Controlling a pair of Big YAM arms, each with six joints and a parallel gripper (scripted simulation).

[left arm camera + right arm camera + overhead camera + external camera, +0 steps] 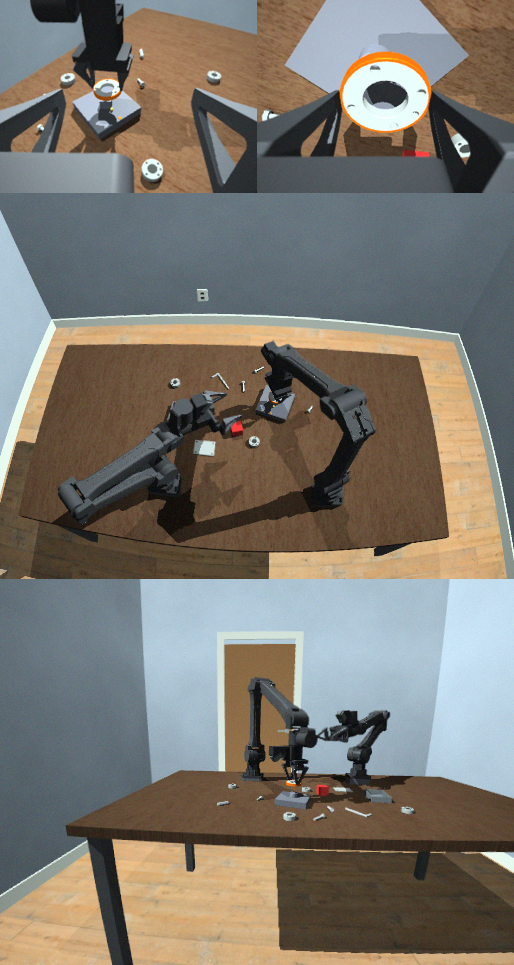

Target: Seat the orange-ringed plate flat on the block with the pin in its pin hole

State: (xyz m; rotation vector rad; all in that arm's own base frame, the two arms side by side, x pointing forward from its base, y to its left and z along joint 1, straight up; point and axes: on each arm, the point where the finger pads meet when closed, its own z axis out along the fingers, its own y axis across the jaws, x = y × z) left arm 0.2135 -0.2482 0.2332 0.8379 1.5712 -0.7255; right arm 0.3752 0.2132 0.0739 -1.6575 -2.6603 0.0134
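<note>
Right now the grey block is 2 cm behind my right hand, 1 cm to the left of it and 7 cm below it. The rest, counted from my right hand: red cube: 12 cm behind, 15 cm to the left, 7 cm below; then grey tray: 9 cm behind, 38 cm to the left, 8 cm below.
</note>
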